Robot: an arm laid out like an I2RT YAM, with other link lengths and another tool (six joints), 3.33 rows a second.
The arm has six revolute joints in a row. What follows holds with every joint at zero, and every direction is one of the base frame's.
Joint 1 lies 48.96 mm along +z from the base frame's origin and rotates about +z.
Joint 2 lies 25.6 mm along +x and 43.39 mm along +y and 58.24 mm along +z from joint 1 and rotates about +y.
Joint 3 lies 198 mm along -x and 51.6 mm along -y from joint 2 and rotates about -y.
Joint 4 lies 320.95 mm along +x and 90.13 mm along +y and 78.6 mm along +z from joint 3 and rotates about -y.
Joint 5 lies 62.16 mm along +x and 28.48 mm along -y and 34.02 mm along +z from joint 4 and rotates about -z.
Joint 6 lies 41.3 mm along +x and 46.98 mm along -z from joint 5 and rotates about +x.
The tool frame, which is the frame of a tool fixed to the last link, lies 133 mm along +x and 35 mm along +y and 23 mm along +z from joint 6; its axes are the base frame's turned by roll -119.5, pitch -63 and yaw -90 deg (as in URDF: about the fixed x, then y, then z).
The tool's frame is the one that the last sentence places.
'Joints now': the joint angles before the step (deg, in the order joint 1, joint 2, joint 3, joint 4, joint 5, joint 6). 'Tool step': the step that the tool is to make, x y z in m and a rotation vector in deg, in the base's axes. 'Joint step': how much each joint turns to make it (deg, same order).
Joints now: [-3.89 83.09 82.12 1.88 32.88 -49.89]
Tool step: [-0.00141 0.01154 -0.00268 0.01 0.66 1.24]
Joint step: [1.16 -0.59 -0.55 -0.67 -0.08 -0.03]
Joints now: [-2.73 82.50 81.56 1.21 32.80 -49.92]
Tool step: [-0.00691 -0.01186 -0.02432 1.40 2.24 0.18]
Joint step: [-1.98 -2.68 -4.71 -1.04 -2.19 1.41]
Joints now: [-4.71 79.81 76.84 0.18 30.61 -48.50]
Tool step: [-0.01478 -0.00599 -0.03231 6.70 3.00 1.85]
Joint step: [-2.50 -4.40 -5.42 -5.80 -5.01 6.63]
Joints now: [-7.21 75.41 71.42 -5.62 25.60 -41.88]
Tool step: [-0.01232 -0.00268 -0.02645 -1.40 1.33 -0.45]
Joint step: [-0.31 -4.15 -7.58 3.02 0.41 -1.68]
